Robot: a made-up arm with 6 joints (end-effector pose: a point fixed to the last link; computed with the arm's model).
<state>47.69 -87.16 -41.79 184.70 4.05 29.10</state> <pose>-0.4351 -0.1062 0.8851 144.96 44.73 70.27</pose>
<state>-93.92 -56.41 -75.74 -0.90 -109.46 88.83</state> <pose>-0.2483 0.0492 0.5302 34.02 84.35 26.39</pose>
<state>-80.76 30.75 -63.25 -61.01 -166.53 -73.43</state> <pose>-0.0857 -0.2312 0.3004 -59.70 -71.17 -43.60</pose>
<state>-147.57 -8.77 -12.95 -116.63 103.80 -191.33</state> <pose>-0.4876 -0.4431 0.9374 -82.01 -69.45 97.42</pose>
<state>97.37 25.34 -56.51 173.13 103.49 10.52</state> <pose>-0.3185 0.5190 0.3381 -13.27 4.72 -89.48</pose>
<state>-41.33 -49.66 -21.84 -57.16 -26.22 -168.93</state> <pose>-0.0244 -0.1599 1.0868 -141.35 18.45 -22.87</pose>
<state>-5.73 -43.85 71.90 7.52 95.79 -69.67</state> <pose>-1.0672 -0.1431 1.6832 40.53 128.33 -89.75</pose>
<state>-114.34 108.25 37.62 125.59 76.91 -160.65</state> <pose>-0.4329 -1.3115 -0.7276 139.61 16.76 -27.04</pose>
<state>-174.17 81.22 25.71 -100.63 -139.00 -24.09</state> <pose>-1.1943 -0.1685 -0.3914 111.34 -74.95 32.11</pose>
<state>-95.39 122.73 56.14 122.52 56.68 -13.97</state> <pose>0.0100 -1.3312 -0.9085 -16.41 41.68 14.49</pose>
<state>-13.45 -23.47 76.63 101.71 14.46 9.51</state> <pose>-0.7339 0.2279 1.9106 -102.45 -65.23 -94.83</pose>
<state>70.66 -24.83 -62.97 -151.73 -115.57 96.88</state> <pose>-0.1544 0.2280 0.5470 89.69 4.05 134.85</pose>
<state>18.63 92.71 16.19 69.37 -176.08 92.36</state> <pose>1.3323 0.3558 -0.5092 3.88 -102.36 -10.20</pose>
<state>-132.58 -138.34 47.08 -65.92 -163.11 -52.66</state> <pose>0.9188 1.1513 -0.2923 -22.05 8.45 -117.15</pose>
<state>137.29 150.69 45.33 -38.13 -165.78 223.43</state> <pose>0.0573 0.2159 -1.3072 -84.02 -51.26 -101.71</pose>
